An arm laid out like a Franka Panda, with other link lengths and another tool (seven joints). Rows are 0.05 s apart.
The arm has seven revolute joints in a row. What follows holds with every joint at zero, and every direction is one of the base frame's.
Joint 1 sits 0.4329 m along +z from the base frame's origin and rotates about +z.
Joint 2 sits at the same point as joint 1 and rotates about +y.
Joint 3 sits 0.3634 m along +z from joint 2 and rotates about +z.
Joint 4 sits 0.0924 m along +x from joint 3 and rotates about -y.
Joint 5 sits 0.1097 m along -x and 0.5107 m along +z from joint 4 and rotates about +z.
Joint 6 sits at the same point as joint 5 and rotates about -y.
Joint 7 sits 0.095 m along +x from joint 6 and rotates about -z.
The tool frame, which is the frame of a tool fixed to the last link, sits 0.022 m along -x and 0.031 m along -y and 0.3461 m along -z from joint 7; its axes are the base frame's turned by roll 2.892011, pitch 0 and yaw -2.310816 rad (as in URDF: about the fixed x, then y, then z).
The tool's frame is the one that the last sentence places.
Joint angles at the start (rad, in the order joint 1, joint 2, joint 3, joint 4, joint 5, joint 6, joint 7):
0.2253 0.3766 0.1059 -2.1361 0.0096 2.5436 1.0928
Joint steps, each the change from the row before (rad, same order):
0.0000 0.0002 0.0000 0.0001 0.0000 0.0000 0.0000
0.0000 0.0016 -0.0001 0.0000 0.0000 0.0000 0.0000
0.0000 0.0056 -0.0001 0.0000 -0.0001 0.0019 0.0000
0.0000 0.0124 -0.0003 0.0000 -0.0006 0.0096 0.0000
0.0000 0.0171 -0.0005 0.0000 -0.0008 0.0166 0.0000
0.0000 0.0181 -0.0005 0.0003 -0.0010 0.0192 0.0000
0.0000 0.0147 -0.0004 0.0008 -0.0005 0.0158 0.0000
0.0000 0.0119 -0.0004 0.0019 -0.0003 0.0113 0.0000
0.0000 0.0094 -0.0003 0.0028 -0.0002 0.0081 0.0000
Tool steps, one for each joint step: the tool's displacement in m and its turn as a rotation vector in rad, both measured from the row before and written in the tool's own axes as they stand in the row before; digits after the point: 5 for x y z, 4 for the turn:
0.00001 -0.00002 0.00009 0.0000 0.0001 0.0000
0.00061 -0.00049 0.00096 0.0003 0.0015 0.0005
0.00156 -0.00135 0.00335 0.0006 0.0035 0.0012
0.00166 -0.00257 0.00722 0.0001 0.0026 0.0010
0.00126 -0.00328 0.00981 -0.0007 0.0005 0.0007
0.00077 -0.00326 0.01019 -0.0012 -0.0013 0.0002
0.00032 -0.00245 0.00805 -0.0013 -0.0018 0.0002
-0.00004 -0.00184 0.00610 -0.0010 -0.0013 0.0004
-0.00062 -0.00116 0.00440 -0.0010 -0.0014 0.0002

